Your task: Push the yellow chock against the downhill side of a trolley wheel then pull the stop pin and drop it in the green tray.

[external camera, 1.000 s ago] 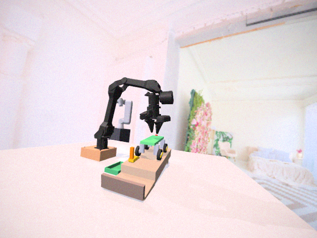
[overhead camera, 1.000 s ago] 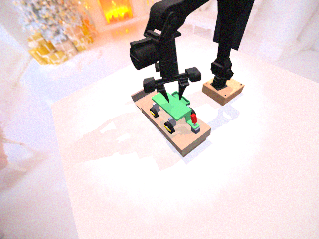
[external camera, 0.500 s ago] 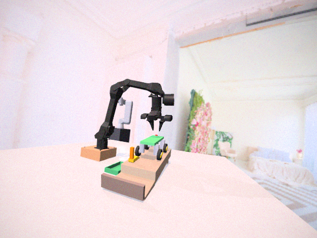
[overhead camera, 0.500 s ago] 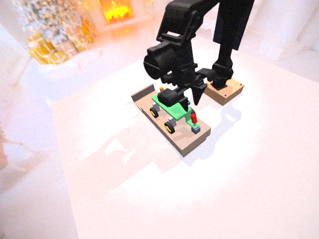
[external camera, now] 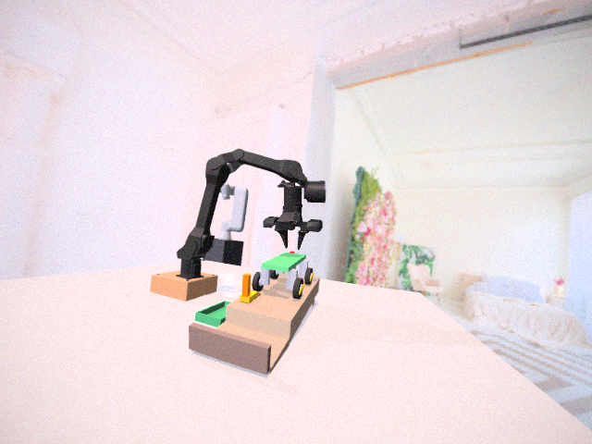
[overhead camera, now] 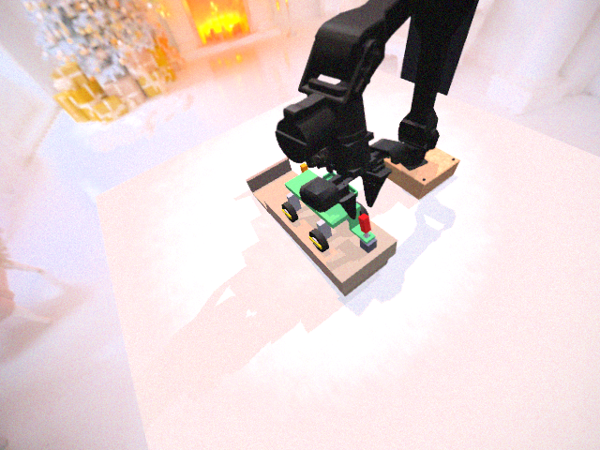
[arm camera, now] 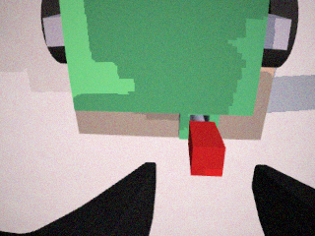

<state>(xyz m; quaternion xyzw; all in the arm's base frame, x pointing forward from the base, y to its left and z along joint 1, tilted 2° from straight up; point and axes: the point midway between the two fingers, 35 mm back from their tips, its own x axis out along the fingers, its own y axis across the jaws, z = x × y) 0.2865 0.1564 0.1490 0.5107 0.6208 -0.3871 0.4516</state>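
Right now my gripper tip is 1 cm to the right of the red-headed stop pin and 5 cm above it. From my gripper tip the other things lie so: end wall 8 cm ahead, 37 cm to the right, 15 cm below; then trolley 4 cm ahead, 10 cm to the right, 7 cm below; then yellow chock 1 cm ahead, 21 cm to the right, 10 cm below.
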